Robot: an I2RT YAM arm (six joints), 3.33 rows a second.
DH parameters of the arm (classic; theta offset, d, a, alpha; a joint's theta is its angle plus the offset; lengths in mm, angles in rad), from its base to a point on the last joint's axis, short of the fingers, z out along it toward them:
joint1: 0 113.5 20 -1.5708
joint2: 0 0 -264 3.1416
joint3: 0.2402 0 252.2 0
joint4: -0.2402 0 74 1.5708
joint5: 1.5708 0 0 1.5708
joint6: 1.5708 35.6 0 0
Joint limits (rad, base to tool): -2.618..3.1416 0..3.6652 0..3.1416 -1.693..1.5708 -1.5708..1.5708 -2.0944..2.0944
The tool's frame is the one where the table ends.
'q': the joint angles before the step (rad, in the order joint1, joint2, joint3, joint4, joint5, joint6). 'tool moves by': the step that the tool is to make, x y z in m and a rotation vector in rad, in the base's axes. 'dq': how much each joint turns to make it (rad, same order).
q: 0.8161, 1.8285, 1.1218, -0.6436, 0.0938, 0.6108
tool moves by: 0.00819, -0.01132, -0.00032, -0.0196, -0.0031, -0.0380
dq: -0.0395, -0.0033, -0.0047, -0.0099, 0.0152, -0.0048
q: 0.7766, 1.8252, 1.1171, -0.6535, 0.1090, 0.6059
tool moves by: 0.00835, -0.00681, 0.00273, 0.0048, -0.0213, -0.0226
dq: -0.0309, -0.0061, 0.0020, 0.0119, 0.0091, -0.0107
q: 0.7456, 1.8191, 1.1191, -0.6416, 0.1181, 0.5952
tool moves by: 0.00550, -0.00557, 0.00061, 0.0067, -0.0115, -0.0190
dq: -0.0231, -0.0039, -0.0039, 0.0136, 0.0017, -0.0047
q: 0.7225, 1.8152, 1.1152, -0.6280, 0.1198, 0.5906
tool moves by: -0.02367, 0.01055, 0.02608, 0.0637, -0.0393, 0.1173
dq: 0.0689, -0.1028, -0.0217, -0.0045, -0.0320, -0.0414
